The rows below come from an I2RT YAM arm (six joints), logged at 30 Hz.
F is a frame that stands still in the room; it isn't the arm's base.
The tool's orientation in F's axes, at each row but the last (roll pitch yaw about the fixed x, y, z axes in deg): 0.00, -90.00, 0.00; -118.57, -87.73, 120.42; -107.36, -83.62, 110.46; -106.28, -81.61, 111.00; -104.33, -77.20, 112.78; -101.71, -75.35, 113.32; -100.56, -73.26, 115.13; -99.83, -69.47, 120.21; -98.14, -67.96, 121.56; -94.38, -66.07, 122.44; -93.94, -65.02, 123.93; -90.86, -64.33, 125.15
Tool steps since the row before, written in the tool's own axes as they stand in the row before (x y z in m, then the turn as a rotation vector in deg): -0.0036, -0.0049, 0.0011, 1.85, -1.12, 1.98; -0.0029, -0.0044, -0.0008, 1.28, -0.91, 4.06; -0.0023, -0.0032, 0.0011, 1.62, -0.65, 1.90; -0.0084, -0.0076, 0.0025, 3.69, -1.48, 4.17; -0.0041, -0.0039, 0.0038, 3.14, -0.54, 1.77; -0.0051, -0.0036, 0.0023, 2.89, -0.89, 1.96; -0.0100, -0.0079, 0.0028, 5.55, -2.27, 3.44; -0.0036, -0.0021, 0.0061, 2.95, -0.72, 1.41; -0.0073, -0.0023, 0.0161, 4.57, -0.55, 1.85; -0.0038, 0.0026, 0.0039, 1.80, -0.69, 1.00; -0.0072, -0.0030, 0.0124, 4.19, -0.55, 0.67; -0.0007, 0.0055, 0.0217, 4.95, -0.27, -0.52
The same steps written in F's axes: -0.0011, -0.0049, -0.0036, -1.98, -1.12, 1.85; 0.0010, -0.0045, -0.0027, -4.05, -1.00, 1.23; -0.0008, -0.0035, -0.0020, -1.93, -0.58, 1.62; -0.0015, -0.0089, -0.0073, -4.23, -1.31, 3.69; -0.0029, -0.0052, -0.0034, -1.94, -0.15, 3.08; -0.0011, -0.0051, -0.0042, -2.04, -0.58, 2.92; 0.0004, -0.0107, -0.0075, -3.47, -1.55, 5.78; -0.0044, -0.0051, -0.0030, -1.61, -0.25, 2.93; -0.0124, -0.0108, -0.0068, -2.39, 0.24, 4.34; -0.0037, -0.0011, -0.0046, -0.98, -0.42, 1.89; -0.0077, -0.0112, -0.0056, -1.32, 0.70, 4.01; -0.0205, -0.0084, -0.0032, -0.67, 1.85, 4.58
